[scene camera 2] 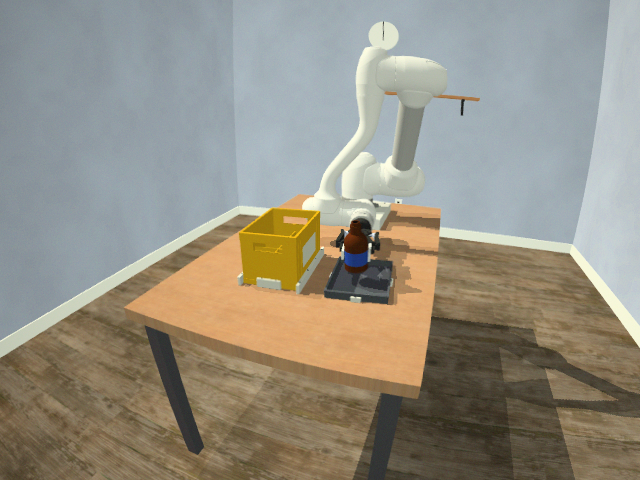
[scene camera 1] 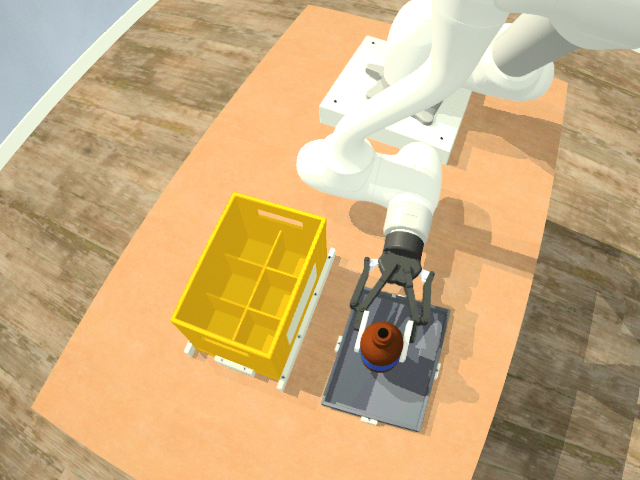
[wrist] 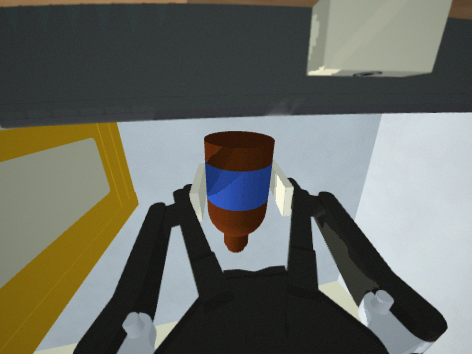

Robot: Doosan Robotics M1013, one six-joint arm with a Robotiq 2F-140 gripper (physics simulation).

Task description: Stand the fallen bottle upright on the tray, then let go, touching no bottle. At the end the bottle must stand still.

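Places are measured from the arm's base along level axes (x ahead, y left, z up), in millimetres.
Pixels of known places: gripper, between the fingertips: (scene camera 2: 355, 256) (wrist: 237, 172).
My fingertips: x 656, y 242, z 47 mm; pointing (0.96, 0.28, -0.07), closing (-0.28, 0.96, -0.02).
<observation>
Behind a point stands the place of what it marks.
The brown bottle with a blue band (scene camera 1: 381, 347) {x 665, y 243, z 128 mm} (scene camera 2: 356, 248) {x 679, y 252, z 84 mm} (wrist: 238, 187) {x 607, y 226, z 43 mm} is upright, neck up, over the rear part of the grey tray (scene camera 1: 400, 408) {x 703, y 324, z -47 mm} (scene camera 2: 377, 298) {x 735, y 344, z -36 mm} (wrist: 150, 75) {x 518, y 172, z -37 mm}. My gripper (scene camera 1: 384, 341) {x 656, y 242, z 46 mm} (scene camera 2: 356, 251) {x 656, y 242, z 46 mm} (wrist: 237, 172) {x 656, y 242, z 46 mm} points level from the robot side and is shut on the bottle, a pale pad on each side at the blue band. In the wrist view, which is upside down, a strip of wall shows between the bottle's base and the tray's rim, so the base looks a little above the tray. The exact gap to the tray floor is hidden.
A yellow crate with dividers (scene camera 1: 268, 366) {x 772, y 86, z 51 mm} (scene camera 2: 268, 263) {x 787, y 8, z 30 mm} (wrist: 120, 185) {x 734, y 91, z 70 mm} stands left of the tray, between pale rails. The tray has a raised rim and small pale holders, one of them a pale block (wrist: 375, 40) near the wrist camera. All stand on the wooden table (scene camera 1: 155, 413) {x 964, y -76, z -52 mm} (scene camera 2: 258, 320) {x 962, y 84, z -52 mm}.
</observation>
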